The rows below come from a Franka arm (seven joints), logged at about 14 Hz.
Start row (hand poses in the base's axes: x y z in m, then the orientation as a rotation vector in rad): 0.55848, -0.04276, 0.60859, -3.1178, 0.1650, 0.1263
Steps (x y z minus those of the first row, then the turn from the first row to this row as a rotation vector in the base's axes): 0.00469, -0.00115, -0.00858, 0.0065, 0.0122, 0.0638; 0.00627, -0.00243, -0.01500, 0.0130, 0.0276, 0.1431; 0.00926, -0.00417, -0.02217, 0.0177, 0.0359, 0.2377; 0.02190, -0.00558, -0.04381, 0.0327, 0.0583, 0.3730; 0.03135, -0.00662, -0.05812, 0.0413, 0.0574, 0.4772; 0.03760, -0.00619, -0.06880, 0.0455, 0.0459, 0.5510; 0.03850, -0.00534, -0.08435, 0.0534, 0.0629, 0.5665; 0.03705, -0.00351, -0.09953, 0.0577, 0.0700, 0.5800; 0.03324, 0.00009, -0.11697, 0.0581, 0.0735, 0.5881; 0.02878, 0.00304, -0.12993, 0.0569, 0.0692, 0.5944; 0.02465, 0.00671, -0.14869, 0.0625, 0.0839, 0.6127; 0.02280, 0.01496, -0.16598, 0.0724, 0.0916, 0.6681; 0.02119, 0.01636, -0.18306, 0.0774, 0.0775, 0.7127; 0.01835, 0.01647, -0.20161, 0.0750, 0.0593, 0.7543; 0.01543, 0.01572, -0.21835, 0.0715, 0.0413, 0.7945; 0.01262, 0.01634, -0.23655, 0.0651, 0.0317, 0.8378; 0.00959, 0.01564, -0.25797, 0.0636, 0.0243, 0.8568; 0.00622, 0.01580, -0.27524, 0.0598, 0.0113, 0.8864
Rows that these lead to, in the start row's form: 0.56317, -0.04391, 0.60001, -3.1173, 0.0652, 0.1465; 0.56475, -0.04519, 0.59359, -3.1138, -0.0587, 0.1716; 0.56774, -0.04693, 0.58642, -3.1063, -0.2061, 0.1854; 0.58038, -0.04834, 0.56478, -3.0748, -0.4154, 0.2210; 0.58983, -0.04938, 0.55047, -3.0449, -0.5750, 0.2196; 0.59608, -0.04895, 0.53979, -3.0212, -0.6872, 0.2017; 0.59698, -0.04810, 0.52424, -3.0078, -0.7095, 0.2277; 0.59553, -0.04627, 0.50906, -2.9988, -0.7292, 0.2385; 0.59172, -0.04267, 0.49162, -2.9956, -0.7414, 0.2438; 0.58726, -0.03972, 0.47866, -2.9950, -0.7512, 0.2372; 0.58313, -0.03605, 0.45990, -2.9822, -0.7777, 0.2594; 0.58128, -0.02780, 0.44261, -2.9518, -0.8589, 0.2704; 0.57967, -0.02640, 0.42553, -2.9301, -0.9242, 0.2485; 0.57683, -0.02629, 0.40698, -2.9155, -0.9863, 0.2206; 0.57391, -0.02704, 0.39024, -2.9010, -1.0463, 0.1929; 0.57110, -0.02642, 0.37204, -2.8859, -1.1114, 0.1777; 0.56807, -0.02712, 0.35062, -2.8777, -1.1395, 0.1663; 0.56470, -0.02696, 0.33335, -2.8656, -1.1835, 0.1462
